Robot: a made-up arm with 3 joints. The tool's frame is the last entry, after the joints. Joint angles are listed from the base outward. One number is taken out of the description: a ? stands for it. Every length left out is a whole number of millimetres.
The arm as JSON. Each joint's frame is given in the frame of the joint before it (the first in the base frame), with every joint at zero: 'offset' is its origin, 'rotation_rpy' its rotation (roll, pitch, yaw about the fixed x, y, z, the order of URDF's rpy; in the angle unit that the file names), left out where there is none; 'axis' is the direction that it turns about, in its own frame. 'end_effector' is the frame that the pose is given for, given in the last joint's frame.
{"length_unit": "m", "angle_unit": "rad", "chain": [
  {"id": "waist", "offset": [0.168, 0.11, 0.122], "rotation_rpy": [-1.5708, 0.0, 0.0], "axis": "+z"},
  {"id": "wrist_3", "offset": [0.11, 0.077, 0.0], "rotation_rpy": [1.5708, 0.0, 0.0], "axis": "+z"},
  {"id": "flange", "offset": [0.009, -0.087, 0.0], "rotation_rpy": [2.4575, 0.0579, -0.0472], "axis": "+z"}
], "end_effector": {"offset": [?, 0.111, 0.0], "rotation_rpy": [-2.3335, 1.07, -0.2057]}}
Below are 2 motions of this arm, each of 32 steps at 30 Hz.
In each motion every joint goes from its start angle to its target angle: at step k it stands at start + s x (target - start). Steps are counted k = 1, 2, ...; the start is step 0. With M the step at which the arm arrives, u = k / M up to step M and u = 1 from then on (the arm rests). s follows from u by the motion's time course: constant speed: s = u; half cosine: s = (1 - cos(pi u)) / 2; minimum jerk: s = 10 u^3 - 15 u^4 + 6 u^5.
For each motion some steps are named. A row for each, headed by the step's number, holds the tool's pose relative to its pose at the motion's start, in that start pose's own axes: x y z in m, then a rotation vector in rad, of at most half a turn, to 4 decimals.
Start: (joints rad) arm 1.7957 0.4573 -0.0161
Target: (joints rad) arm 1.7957 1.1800 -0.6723
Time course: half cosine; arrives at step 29
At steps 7, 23, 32:
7: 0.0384 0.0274 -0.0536 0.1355 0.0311 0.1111
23: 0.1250 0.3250 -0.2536 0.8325 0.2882 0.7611
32: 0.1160 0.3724 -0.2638 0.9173 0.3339 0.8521

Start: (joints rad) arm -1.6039 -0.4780 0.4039
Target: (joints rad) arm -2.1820 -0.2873 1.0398
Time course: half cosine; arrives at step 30
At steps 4, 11, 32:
4: 0.0030 -0.0033 0.0128 -0.0222 -0.0357 -0.0072
11: 0.0075 -0.0182 0.0883 -0.1494 -0.2455 -0.0596
32: -0.0826 -0.0175 0.2604 -0.4696 -0.8266 -0.2922

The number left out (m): 0.367
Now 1 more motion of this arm.
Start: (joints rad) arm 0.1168 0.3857 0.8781
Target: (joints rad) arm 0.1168 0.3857 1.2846
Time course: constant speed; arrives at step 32
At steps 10, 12, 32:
10: -0.0125 -0.0120 0.0455 -0.1114 -0.0441 -0.0421
12: -0.0153 -0.0137 0.0547 -0.1337 -0.0529 -0.0506
32: -0.0480 -0.0182 0.1460 -0.3566 -0.1411 -0.1348

